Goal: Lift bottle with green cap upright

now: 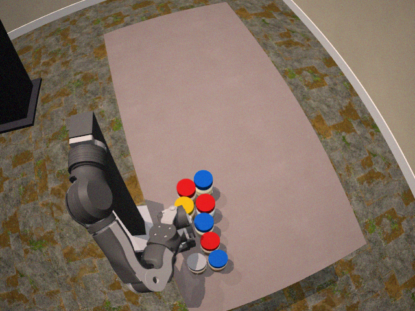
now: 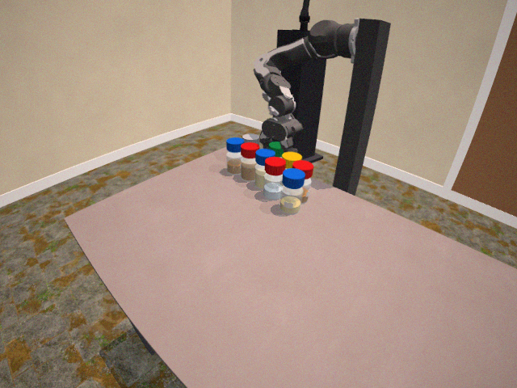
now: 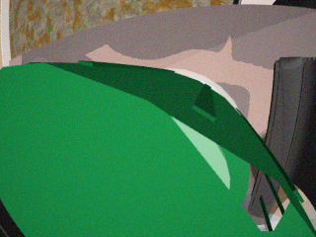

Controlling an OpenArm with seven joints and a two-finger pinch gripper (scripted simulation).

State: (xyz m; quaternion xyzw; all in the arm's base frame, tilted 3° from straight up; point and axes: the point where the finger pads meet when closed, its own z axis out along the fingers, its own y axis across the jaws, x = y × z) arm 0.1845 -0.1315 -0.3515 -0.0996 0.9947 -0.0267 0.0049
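My hand is 80 mm to the right of the red-capped bottle, 80 mm short of it and 10 mm above it.
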